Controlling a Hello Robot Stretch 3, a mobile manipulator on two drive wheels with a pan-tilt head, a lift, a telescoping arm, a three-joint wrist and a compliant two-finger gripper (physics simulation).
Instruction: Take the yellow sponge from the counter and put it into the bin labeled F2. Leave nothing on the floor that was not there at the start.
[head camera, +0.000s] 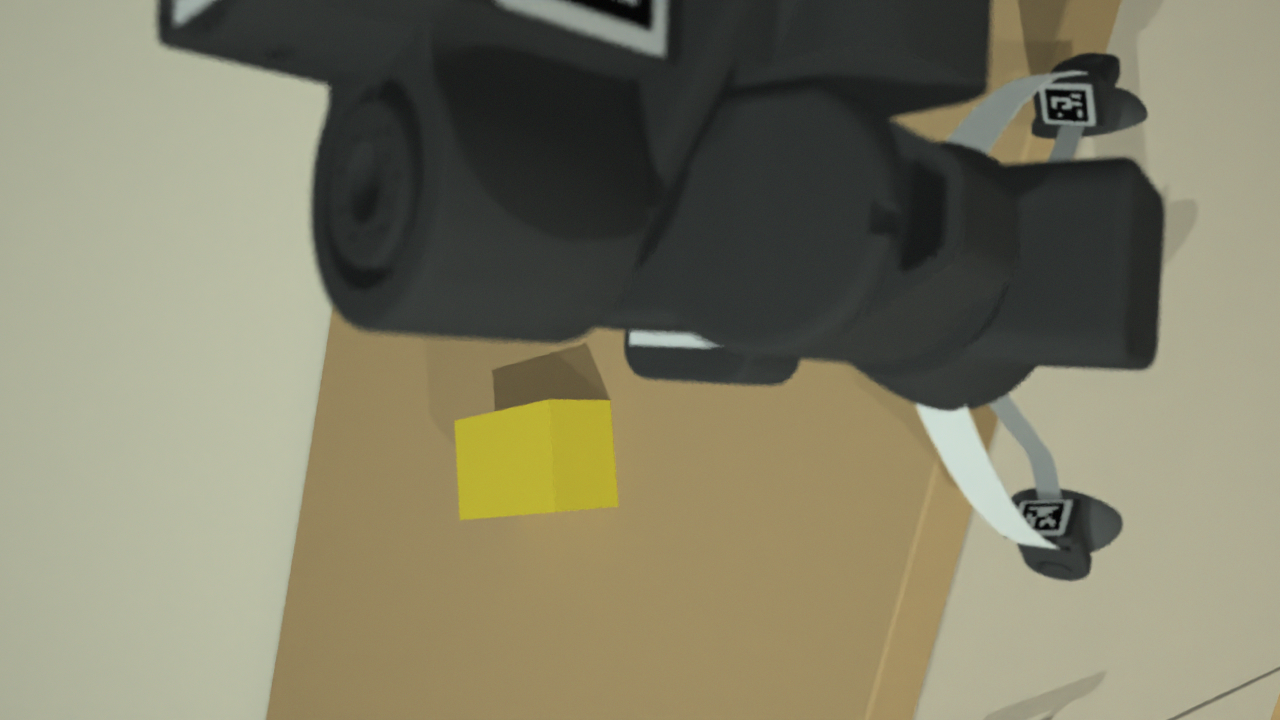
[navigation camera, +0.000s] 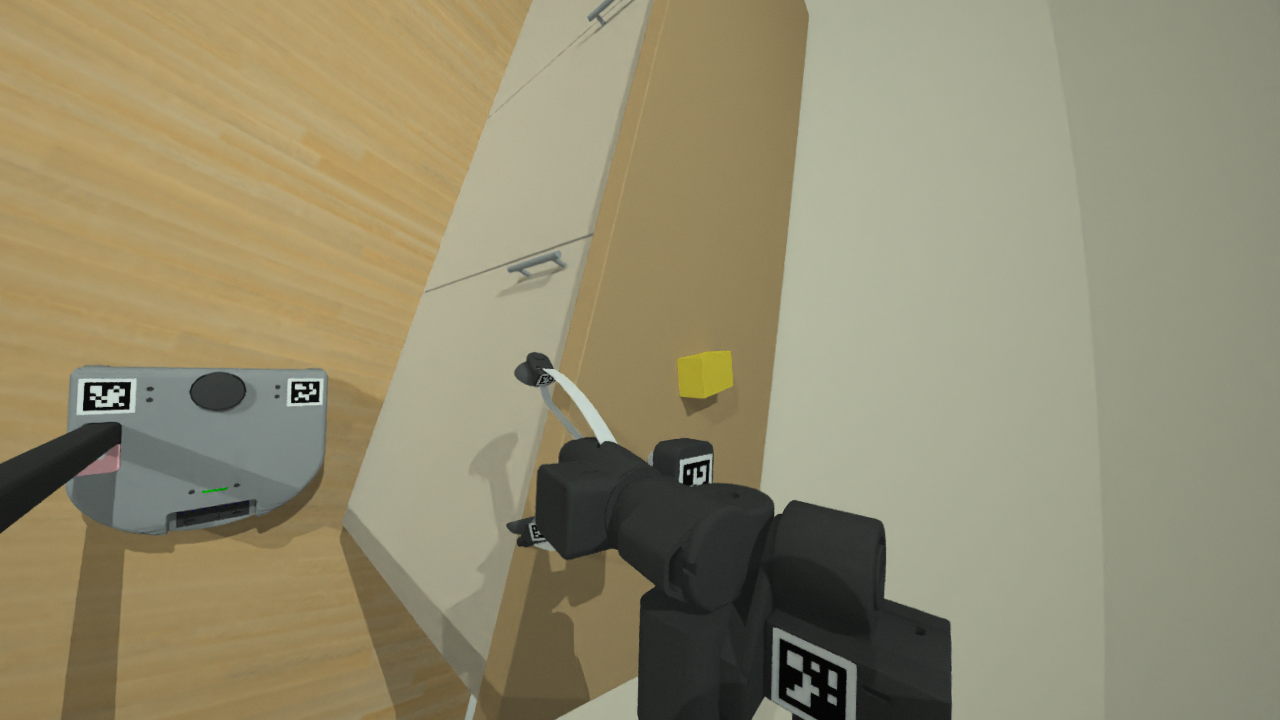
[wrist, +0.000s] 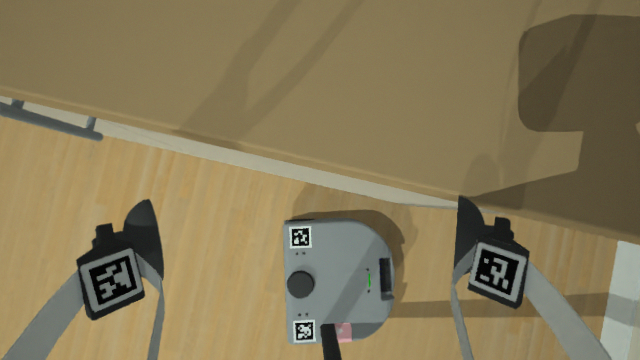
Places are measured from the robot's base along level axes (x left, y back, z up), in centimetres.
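Where they show: gripper, fingertip midpoint: (navigation camera: 525, 443) (wrist: 305, 225); robot's base at its link origin: (navigation camera: 219, 389) (wrist: 302, 270).
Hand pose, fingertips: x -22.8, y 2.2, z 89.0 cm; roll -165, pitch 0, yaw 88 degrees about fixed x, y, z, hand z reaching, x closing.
Each offset is from my fingertips to the top centre of the thing. "spot": to the spot under its first point. Level surfaces: height alone.
The yellow sponge @[dx -31.2, dy -8.0, dz +6.5 cm] (head camera: 537, 461) (navigation camera: 704, 374), a block, sits on the brown counter @[dz +2.0 cm] (head camera: 716, 582) (navigation camera: 707, 179) (wrist: 350, 75), nearer its wall side. My gripper (head camera: 1083, 313) (navigation camera: 530, 450) (wrist: 305, 225) is open and empty, fingers wide apart. It hangs above and past the counter's front edge, to the right of the sponge in the head view, pointing away from it. The wrist body covers part of the counter beside the sponge in the head view. The sponge does not show in the wrist view. The bin labeled F2 does not show in these views.
A pale wall (head camera: 134, 358) (navigation camera: 930, 268) runs along the counter's back. The cabinet front @[spot: dx -8.4, dy -9.8, dz -27.2 cm] (navigation camera: 483, 358) has grey bar handles @[spot: dx -9.6, dy -24.6, dz -13.1 cm] (navigation camera: 537, 262) (wrist: 50, 122) that stick out. My grey wheeled base (navigation camera: 268, 447) (wrist: 335, 265) stands on the wooden floor @[dz -88.9 cm] (navigation camera: 223, 179) (wrist: 215, 250) in front of the cabinets.
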